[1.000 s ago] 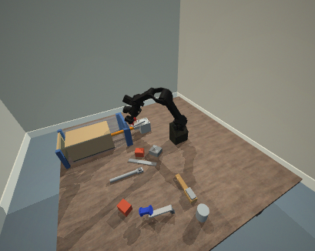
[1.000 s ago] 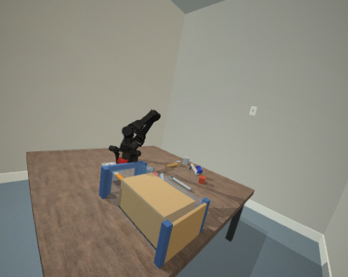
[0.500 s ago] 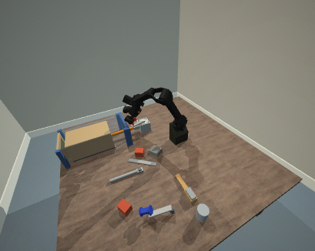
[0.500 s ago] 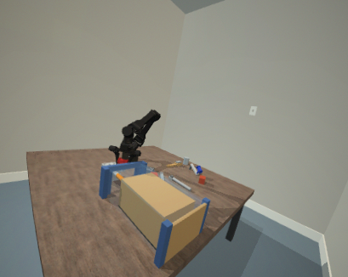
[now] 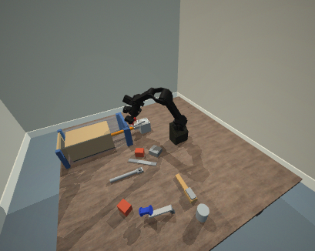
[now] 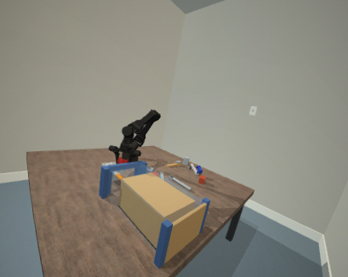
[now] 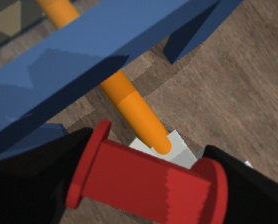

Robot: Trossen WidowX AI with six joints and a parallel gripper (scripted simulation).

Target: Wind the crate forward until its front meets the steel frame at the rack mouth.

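Right now the red handle knob is 1 cm behind my gripper tip and 1 cm to the left of it. From my gripper tip the other things lie so: blue frame 5 cm ahead, 2 cm to the right, 3 cm below; then red-gripped winch handle 5 cm behind, 1 cm to the left, 3 cm below; then grey winch 12 cm behind, 10 cm below.
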